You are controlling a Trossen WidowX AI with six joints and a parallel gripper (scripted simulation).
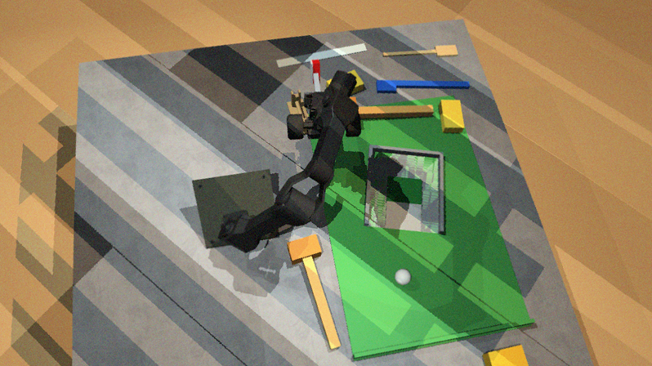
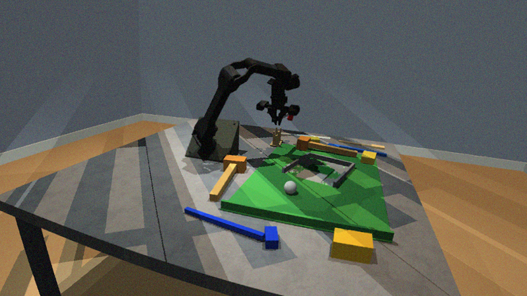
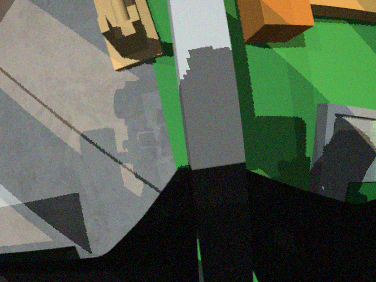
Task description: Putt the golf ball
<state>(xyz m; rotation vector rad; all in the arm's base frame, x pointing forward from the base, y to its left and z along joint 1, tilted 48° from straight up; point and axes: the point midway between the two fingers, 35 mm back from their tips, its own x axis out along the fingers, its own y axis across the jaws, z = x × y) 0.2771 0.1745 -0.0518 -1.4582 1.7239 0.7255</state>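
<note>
My gripper tip is 10 mm short of the red putter, 80 mm to the right of it and 30 mm below it. The rest, counted from my gripper tip: white golf ball 120 mm ahead, 410 mm to the right, 110 mm below; green mat 210 mm ahead, 230 mm to the right, 130 mm below; tan stand 20 mm behind, 150 mm to the left, 100 mm below.
</note>
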